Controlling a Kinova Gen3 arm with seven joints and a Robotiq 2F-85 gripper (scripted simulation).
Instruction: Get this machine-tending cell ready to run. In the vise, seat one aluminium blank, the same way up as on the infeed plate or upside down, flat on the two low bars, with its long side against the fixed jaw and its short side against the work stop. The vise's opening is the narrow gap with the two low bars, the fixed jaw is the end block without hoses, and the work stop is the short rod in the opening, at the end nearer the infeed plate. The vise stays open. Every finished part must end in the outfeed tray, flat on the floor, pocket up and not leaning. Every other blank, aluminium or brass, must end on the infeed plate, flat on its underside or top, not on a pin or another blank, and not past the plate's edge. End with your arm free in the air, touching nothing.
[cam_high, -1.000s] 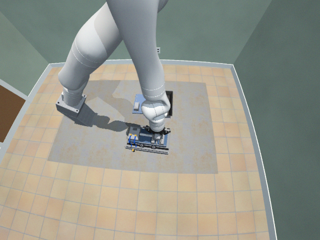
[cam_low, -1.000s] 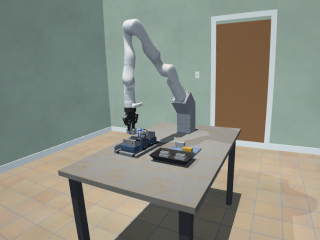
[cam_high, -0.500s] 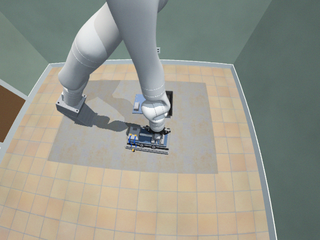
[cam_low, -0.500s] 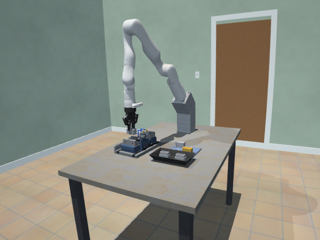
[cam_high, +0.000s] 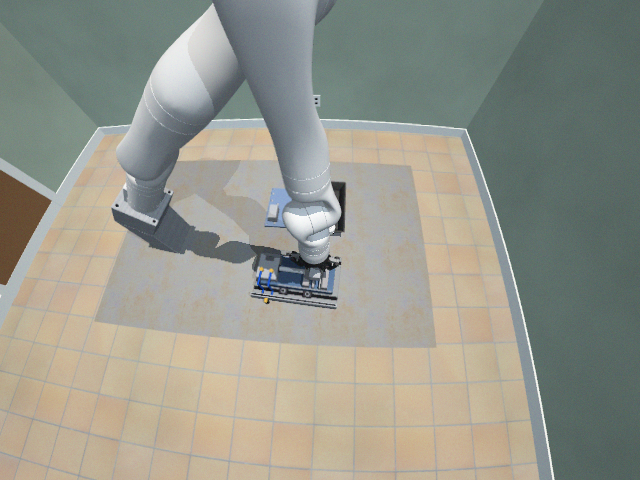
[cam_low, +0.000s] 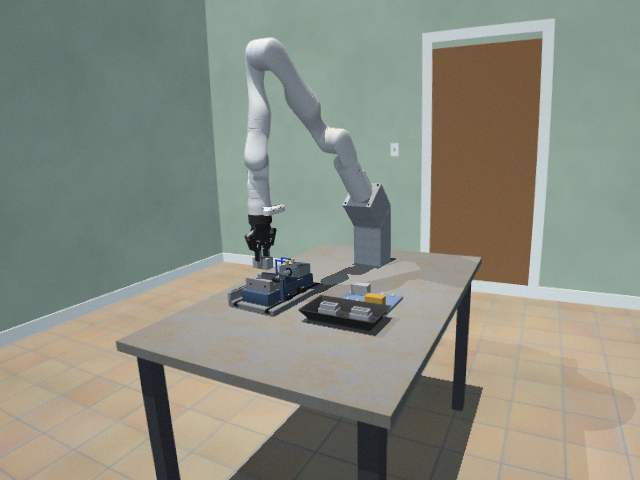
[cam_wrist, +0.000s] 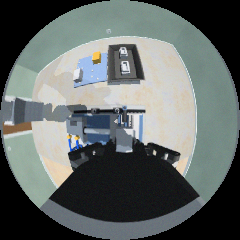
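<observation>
Right now my hand is 90 mm above the fixed jaw, 30 mm short of it and 10 mm to the right of it. From my hand the other things lie so: vise (120 mm below, 70 mm behind, 10 mm to the left); work stop (80 mm below, 50 mm to the left); hose end block (160 mm behind, 90 mm below, 10 mm to the left).
</observation>
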